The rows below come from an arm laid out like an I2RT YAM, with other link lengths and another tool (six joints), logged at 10 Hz.
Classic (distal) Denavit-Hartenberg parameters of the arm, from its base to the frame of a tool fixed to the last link. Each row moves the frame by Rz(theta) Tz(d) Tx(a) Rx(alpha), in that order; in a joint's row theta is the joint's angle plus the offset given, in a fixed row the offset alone. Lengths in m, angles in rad.
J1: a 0.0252; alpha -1.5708; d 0.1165; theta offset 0
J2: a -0.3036; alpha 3.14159; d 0; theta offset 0
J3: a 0.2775; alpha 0; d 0; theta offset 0.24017
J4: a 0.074; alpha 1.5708; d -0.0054; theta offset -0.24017
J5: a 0; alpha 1.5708; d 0.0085; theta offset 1.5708
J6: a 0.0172; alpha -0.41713; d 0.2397; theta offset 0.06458
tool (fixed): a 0; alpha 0; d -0.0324; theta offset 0
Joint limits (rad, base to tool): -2.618..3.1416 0..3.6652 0..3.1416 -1.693..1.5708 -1.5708..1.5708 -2.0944..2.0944
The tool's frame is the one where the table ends.
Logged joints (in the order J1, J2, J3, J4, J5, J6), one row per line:
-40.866 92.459 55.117 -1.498 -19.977 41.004
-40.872 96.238 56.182 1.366 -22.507 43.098
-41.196 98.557 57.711 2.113 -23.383 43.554
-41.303 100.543 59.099 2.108 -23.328 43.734
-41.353 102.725 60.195 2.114 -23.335 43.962
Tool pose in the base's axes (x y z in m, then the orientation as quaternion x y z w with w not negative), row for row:
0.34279 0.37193 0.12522 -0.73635 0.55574 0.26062 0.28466
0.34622 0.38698 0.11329 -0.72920 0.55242 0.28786 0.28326
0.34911 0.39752 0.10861 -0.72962 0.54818 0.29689 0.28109
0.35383 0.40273 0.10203 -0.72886 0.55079 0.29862 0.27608
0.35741 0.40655 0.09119 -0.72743 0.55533 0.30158 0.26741
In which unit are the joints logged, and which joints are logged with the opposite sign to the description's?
The joints are logged in degrees. Opposite sign: J1.
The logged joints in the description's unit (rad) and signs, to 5 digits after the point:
0.71325 1.61371 0.96197 -0.02615 -0.34866 0.71565
0.71335 1.67967 0.98056 0.02384 -0.39282 0.75220
0.71901 1.72014 1.00725 0.03688 -0.40811 0.76016
0.72087 1.75481 1.03147 0.03679 -0.40715 0.76330
0.72175 1.79289 1.05060 0.03690 -0.40727 0.76728

